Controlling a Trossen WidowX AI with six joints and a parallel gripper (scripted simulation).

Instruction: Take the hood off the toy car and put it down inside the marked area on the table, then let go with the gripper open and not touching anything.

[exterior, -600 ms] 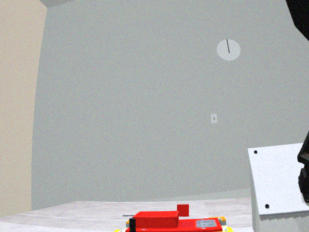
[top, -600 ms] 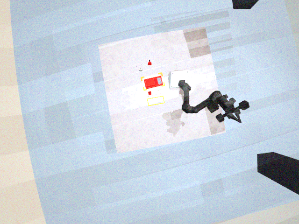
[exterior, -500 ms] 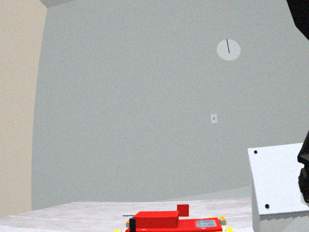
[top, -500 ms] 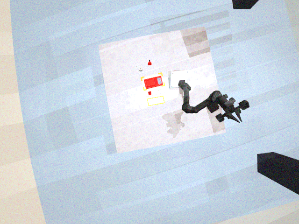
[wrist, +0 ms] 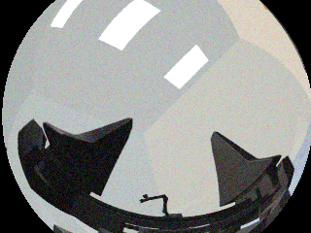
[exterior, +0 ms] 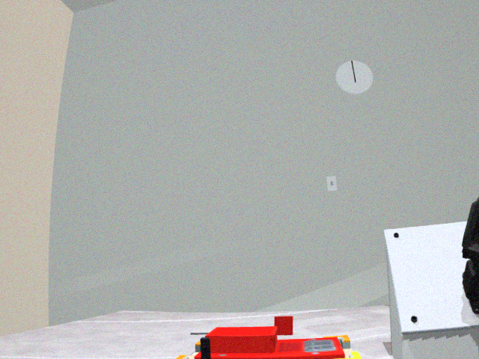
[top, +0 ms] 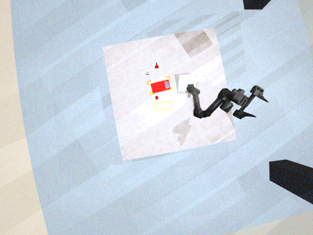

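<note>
Now: gripper tip 48 cm short of the hood, 33 cm to the left of it and 66 cm above it. From my gripper tip the other things lie so: wheel part 57 cm ahead, 50 cm to the right, 69 cm below.
</note>
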